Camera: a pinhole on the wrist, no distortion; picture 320 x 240 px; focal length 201.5 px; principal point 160.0 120.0 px. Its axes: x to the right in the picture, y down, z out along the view. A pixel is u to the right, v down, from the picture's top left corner.
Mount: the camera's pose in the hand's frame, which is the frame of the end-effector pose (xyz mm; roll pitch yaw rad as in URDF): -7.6 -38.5 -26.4 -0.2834 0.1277 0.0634
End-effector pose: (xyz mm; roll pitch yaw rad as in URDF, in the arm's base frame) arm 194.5 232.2 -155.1 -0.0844 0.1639 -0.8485
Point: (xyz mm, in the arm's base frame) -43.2 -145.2 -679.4
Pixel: behind the camera
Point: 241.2 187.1 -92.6
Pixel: 251 125
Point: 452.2 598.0 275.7
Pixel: 89 230
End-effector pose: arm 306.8 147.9 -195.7 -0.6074 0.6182 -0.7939
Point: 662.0 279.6 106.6
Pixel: 122 116
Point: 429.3 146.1 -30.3
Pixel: 117 66
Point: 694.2 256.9 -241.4
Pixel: 251 213
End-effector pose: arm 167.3 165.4 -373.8 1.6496 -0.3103 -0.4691
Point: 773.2 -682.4 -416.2
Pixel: outside the picture
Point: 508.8 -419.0 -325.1
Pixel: outside the picture
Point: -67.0 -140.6 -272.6
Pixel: 128 154
